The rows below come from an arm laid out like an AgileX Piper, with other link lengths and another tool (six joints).
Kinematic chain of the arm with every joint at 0, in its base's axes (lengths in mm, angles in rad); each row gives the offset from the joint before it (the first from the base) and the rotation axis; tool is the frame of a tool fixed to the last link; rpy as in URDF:
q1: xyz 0 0 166.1 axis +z
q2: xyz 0 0 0 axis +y
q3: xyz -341.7 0 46.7 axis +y
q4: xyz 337.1 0 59.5 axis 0.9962 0 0.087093
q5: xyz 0 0 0 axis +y
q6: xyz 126.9 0 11.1 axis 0.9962 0 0.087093
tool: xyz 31.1 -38 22.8 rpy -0.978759 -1.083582 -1.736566
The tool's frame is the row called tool.
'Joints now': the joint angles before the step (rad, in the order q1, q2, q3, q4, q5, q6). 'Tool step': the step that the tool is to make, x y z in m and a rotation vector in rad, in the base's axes. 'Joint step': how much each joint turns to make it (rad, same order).
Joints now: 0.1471 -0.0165 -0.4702 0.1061 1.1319 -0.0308
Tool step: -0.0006 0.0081 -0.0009 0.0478 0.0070 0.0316
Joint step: 0.0001 0.0000 0.0000 0.0578 0.0000 -0.0003
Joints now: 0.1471 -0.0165 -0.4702 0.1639 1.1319 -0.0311
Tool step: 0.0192 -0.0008 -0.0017 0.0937 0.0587 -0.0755
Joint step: 0.0008 0.0942 -0.0028 -0.0060 -0.0651 0.1211
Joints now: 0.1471 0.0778 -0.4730 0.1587 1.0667 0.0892
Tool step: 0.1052 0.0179 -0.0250 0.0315 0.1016 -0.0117
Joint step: -0.0003 0.4393 0.0206 0.0840 -0.3612 -0.0647
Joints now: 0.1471 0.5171 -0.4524 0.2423 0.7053 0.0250
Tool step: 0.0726 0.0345 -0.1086 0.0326 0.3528 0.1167
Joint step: 0.0001 0.5305 -0.0001 0.3138 -0.1205 -0.3241
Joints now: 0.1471 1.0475 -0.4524 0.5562 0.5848 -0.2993
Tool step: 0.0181 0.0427 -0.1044 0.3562 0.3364 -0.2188
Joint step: -0.0001 0.4307 0.0002 0.7118 -0.0071 -0.3174
